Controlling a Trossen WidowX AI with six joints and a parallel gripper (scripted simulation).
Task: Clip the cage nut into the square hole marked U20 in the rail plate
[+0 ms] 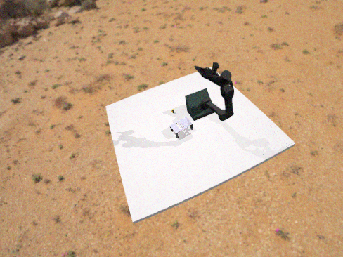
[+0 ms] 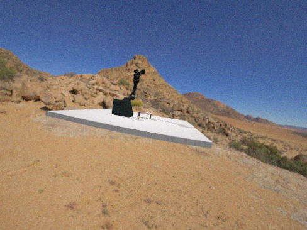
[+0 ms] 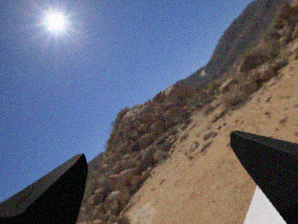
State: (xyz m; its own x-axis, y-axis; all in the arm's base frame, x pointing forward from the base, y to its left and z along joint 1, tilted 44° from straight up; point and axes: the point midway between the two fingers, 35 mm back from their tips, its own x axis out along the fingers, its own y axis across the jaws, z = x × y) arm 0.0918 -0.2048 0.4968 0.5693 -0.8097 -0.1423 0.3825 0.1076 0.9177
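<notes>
Now: gripper tip 57 cm above the cage nut, 32 cm to the left of it and 12 cm short of it.
</notes>
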